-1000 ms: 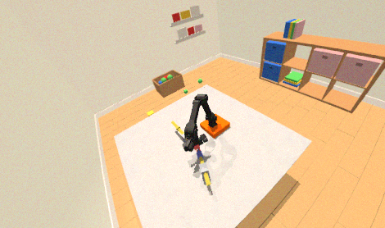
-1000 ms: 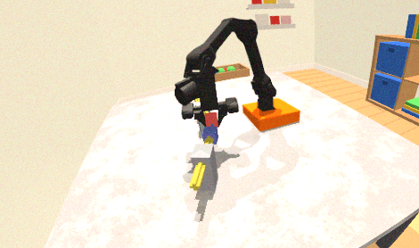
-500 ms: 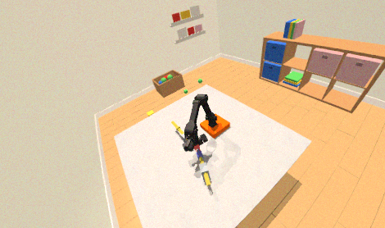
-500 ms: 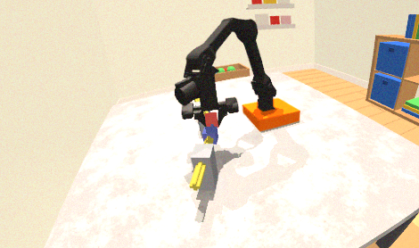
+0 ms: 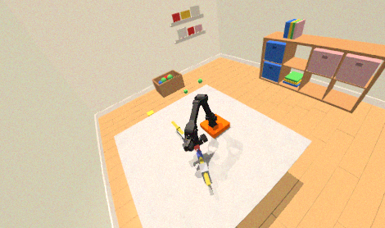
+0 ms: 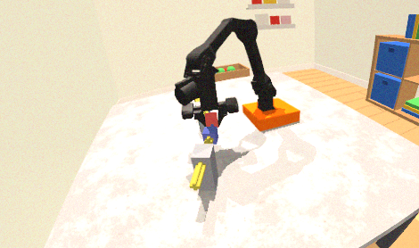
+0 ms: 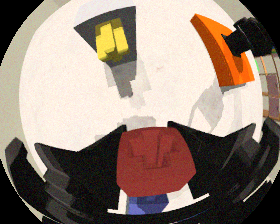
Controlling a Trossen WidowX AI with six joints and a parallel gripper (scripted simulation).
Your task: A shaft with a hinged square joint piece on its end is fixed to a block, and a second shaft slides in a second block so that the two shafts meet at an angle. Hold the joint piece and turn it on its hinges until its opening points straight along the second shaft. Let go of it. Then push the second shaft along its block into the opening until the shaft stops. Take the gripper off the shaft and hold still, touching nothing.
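My gripper tip is now 1 cm short of the red joint piece, 2 cm to the right of it and 3 cm below it.
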